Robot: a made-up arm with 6 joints. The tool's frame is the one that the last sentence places. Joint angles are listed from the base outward.
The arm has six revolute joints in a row. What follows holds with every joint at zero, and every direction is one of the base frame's. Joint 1 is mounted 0.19 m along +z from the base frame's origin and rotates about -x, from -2.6 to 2.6 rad. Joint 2 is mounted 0.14 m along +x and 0.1 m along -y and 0.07 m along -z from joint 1 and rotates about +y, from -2.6 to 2.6 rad. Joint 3 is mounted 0.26 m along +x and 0.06 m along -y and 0.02 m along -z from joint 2 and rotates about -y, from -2.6 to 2.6 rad. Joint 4 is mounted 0.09 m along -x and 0.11 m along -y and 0.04 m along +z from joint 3 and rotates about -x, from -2.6 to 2.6 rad. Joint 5 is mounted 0.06 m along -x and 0.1 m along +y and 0.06 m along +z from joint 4 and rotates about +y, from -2.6 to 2.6 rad. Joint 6 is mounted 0.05 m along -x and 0.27 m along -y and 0.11 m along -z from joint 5 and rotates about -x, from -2.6 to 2.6 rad. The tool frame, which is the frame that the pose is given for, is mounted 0.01 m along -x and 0.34 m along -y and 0.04 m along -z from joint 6; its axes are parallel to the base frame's.
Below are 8 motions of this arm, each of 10 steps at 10 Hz.
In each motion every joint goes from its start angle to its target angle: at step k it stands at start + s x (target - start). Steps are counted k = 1, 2, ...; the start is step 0. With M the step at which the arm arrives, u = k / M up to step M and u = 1 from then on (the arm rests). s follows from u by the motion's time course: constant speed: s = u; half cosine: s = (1 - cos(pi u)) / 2; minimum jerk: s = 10 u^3 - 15 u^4 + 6 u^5.
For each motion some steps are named. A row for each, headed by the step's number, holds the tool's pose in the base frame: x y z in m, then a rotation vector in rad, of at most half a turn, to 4 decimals.
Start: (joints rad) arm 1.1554 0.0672 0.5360 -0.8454 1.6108 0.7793
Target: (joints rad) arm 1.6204 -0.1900 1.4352 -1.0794 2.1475 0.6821
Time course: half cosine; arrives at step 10
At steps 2, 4, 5, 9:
2: 0.4830 -0.5261 0.6723 -1.2768 1.2553 0.6307
4: 0.5668 -0.4338 0.7145 -1.5273 1.2235 0.7345
5: 0.6165 -0.3601 0.7352 -1.6954 1.2109 0.7945
9: 0.7298 -0.0678 0.7443 -2.2751 1.1775 0.9372

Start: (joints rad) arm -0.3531 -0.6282 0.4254 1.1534 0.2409 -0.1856
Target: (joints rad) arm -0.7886 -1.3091 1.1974 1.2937 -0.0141 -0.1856
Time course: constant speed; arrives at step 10
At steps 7, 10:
7: -0.0267 -0.2857 -0.3664 -0.1926 -1.3103 -1.5839
10: 0.1108 -0.1556 -0.4349 -0.1475 -1.4717 -2.0413

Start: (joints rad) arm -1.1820 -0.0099 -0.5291 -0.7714 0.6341 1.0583
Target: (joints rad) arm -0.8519 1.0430 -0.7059 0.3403 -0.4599 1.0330
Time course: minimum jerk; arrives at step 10
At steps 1, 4, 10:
1: 0.2875 -0.1908 -0.4862 0.9116 0.4483 1.0111
4: 0.3627 -0.3513 -0.4240 0.4466 0.6917 0.9647
10: 0.6314 -0.3038 -0.2981 -0.3181 0.4881 1.2283

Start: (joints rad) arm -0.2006 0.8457 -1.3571 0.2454 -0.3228 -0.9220
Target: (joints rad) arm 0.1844 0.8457 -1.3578 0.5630 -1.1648 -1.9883
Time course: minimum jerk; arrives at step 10
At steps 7, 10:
7: 0.0880 -0.4577 -0.1133 1.4602 1.2256 -0.7150
10: 0.1051 -0.4131 -0.1219 1.6348 1.1314 -0.7118

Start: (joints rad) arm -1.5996 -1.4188 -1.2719 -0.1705 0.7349 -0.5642
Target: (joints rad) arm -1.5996 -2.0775 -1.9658 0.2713 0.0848 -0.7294
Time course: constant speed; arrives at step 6
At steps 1, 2, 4, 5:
1: -0.1943 0.0595 -0.4896 2.2292 0.5089 0.3329
2: -0.2011 0.0528 -0.4975 2.2083 0.4151 0.2321
4: -0.2038 0.0396 -0.5187 2.1453 0.2086 0.0683
5: -0.1997 0.0318 -0.5307 2.1047 0.0982 0.0062

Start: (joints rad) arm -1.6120 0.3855 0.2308 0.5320 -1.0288 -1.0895
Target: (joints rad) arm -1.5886 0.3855 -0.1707 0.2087 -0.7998 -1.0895
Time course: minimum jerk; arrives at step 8
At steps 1, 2, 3, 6, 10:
1: 0.5575 0.2403 -0.4309 2.0431 -1.0819 0.0917
2: 0.5478 0.2602 -0.4325 2.0917 -1.0257 0.0931
3: 0.5248 0.2971 -0.4341 2.1826 -0.9102 0.0951
6: 0.4040 0.3977 -0.4217 2.4573 -0.4384 0.0913
10: 0.3794 0.4081 -0.4170 2.4939 -0.3527 0.0886

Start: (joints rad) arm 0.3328 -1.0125 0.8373 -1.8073 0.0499 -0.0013
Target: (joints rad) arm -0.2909 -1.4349 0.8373 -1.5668 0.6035 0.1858
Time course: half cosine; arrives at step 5
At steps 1, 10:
1: 0.7768 -0.0635 0.2824 0.8942 -0.9928 1.7572
10: 0.7155 -0.3683 0.3921 0.2901 -1.6544 1.3617

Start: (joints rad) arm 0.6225 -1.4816 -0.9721 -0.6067 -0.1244 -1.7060
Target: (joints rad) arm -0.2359 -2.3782 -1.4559 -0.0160 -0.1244 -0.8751
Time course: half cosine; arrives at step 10
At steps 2, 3, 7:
2: 0.2129 -0.2352 0.1092 1.5890 -0.2241 0.7018
3: 0.2185 -0.2801 0.0947 1.5194 -0.3186 0.7166
7: 0.1722 -0.5089 -0.0498 1.1482 -0.8733 0.5303

